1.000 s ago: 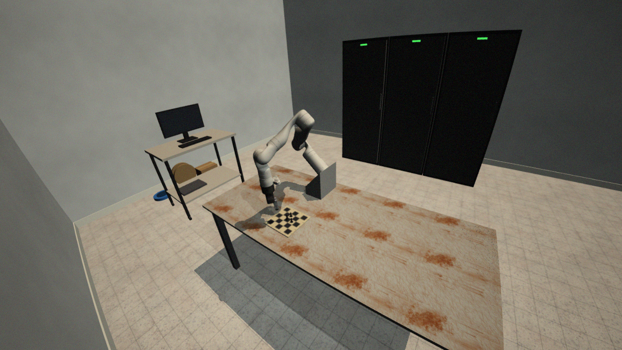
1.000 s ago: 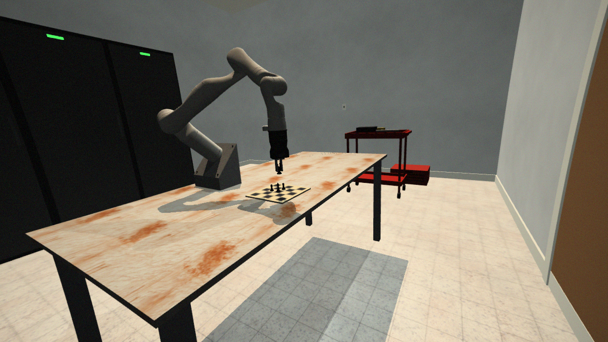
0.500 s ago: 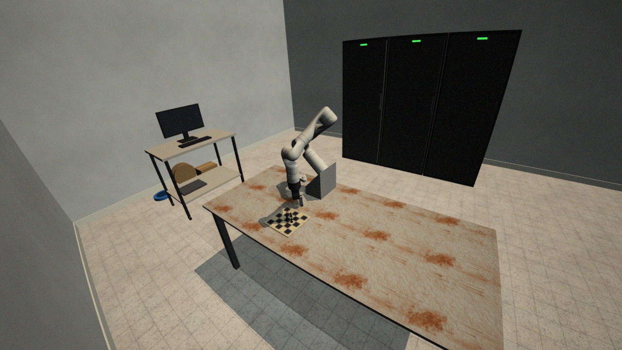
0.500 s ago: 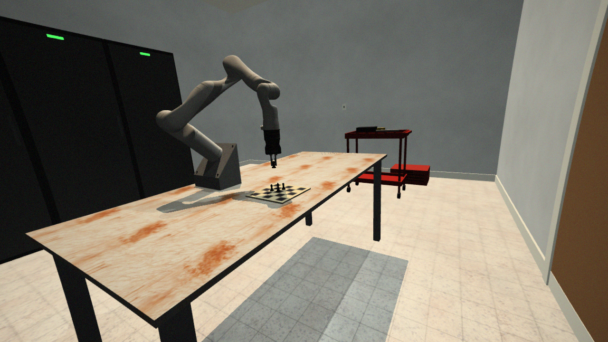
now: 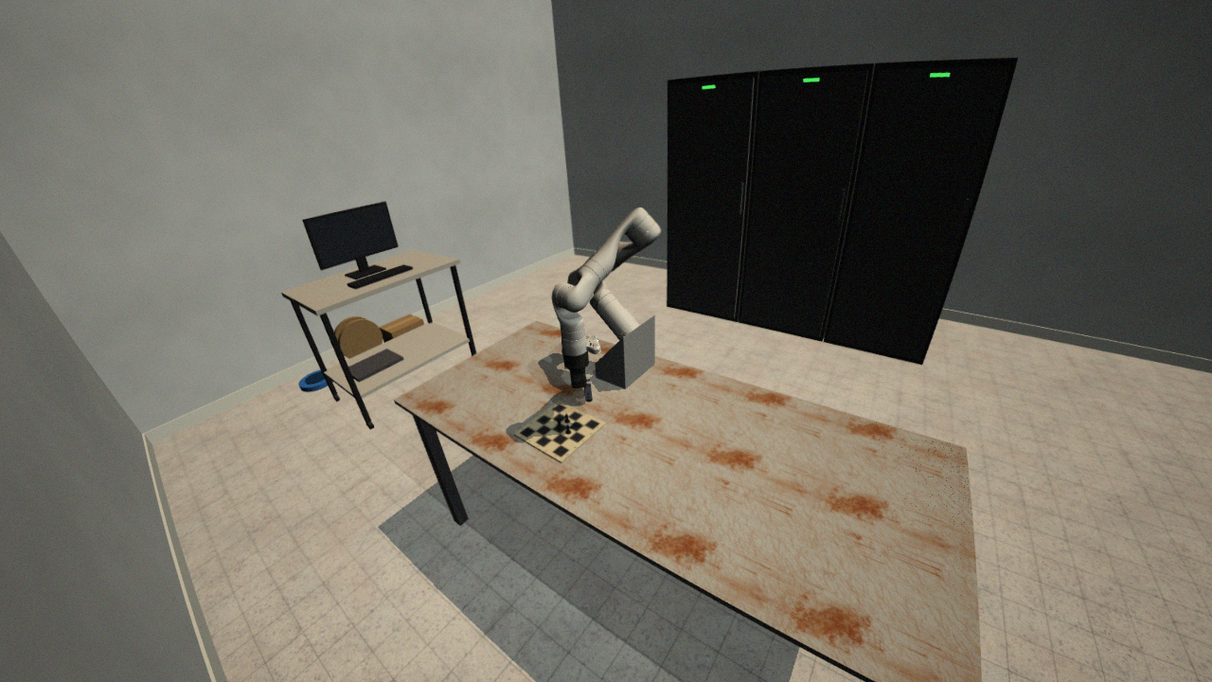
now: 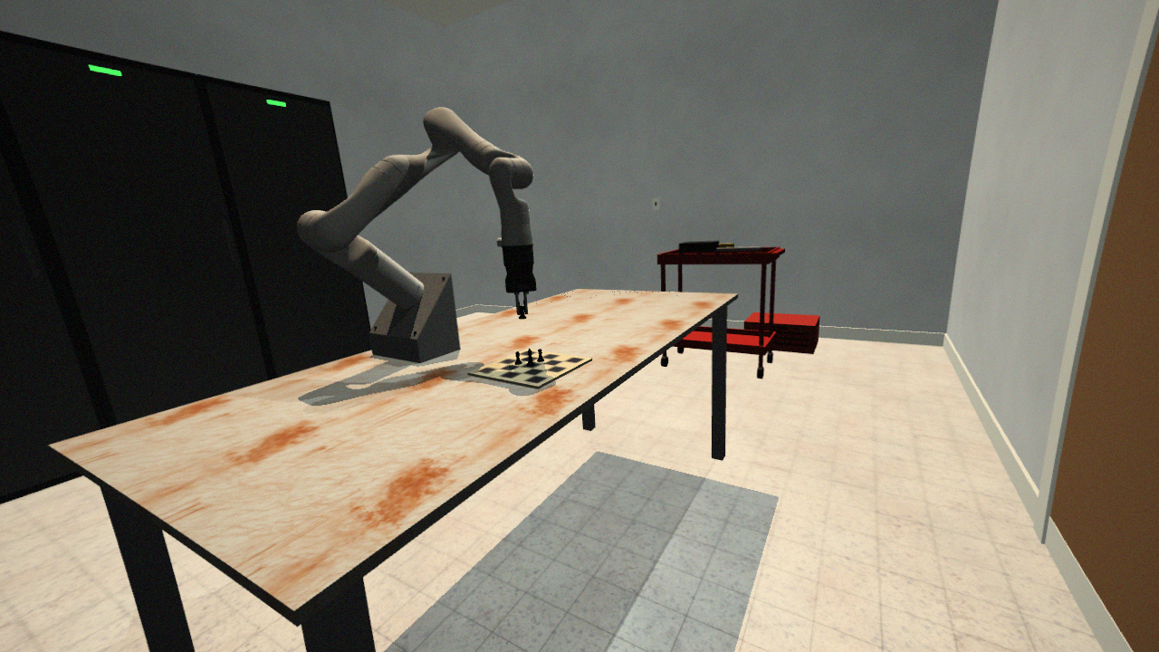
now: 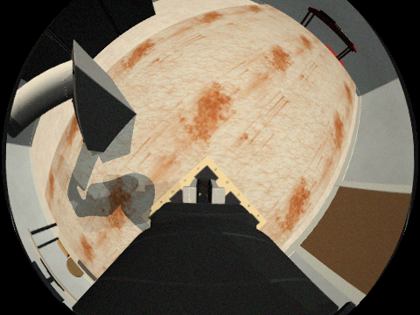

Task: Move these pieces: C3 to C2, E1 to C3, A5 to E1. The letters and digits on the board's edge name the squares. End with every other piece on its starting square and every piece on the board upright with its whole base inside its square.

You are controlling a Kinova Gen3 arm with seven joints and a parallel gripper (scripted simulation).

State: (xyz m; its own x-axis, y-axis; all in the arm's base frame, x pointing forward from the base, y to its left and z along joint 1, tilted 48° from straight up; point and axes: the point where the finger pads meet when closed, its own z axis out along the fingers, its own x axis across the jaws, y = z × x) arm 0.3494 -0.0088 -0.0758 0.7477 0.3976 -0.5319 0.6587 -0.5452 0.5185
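My gripper is now 7 cm short of the chessboard, 8 cm to the left of it and 13 cm above it. The rest, counted from my hand: black piece: 1 cm below.
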